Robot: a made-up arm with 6 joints.
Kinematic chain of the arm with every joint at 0, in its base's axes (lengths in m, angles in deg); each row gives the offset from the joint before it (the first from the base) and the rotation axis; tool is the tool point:
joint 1: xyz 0 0 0.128 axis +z
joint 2: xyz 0 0 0 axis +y
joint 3: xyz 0 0 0.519 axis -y
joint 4: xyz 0 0 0 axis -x
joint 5: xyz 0.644 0 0 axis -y
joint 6: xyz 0 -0.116 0 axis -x
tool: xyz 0 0 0
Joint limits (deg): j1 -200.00..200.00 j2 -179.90..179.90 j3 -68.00..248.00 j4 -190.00..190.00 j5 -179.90..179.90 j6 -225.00..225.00
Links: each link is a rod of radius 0.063 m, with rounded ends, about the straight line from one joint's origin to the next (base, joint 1, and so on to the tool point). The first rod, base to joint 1, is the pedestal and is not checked.
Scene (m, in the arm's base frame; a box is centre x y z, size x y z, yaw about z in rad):
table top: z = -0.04
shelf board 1: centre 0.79 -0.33 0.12 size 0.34 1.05 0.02 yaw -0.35
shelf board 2: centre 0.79 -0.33 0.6 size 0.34 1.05 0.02 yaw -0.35
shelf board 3: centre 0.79 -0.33 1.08 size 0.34 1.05 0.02 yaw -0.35
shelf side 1: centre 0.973 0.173 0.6 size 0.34 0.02 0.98 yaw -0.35
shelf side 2: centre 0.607 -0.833 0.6 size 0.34 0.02 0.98 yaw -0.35
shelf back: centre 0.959 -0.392 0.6 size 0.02 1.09 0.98 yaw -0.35
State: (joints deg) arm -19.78 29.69 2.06 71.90 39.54 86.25
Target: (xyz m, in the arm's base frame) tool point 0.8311 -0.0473 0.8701
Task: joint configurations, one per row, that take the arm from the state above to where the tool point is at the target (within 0.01 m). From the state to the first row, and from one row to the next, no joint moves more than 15 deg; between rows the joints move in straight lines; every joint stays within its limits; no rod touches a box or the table.
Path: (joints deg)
1: -19.57 17.17 -12.40 71.18 39.54 86.25
2: -19.36 4.64 -26.87 70.47 39.54 86.25
3: -19.15 -7.88 -41.33 69.75 39.54 86.25
4: -9.35 -8.64 -27.36 72.30 39.54 86.25
5: 0.45 -9.40 -13.39 74.84 39.54 86.25
6: 10.25 -10.16 0.58 77.38 39.54 86.25
7: 6.37 2.53 14.94 77.08 39.54 86.25
8: 2.49 15.21 29.29 76.78 39.54 86.25
9: -1.39 27.90 43.65 76.49 39.54 86.25

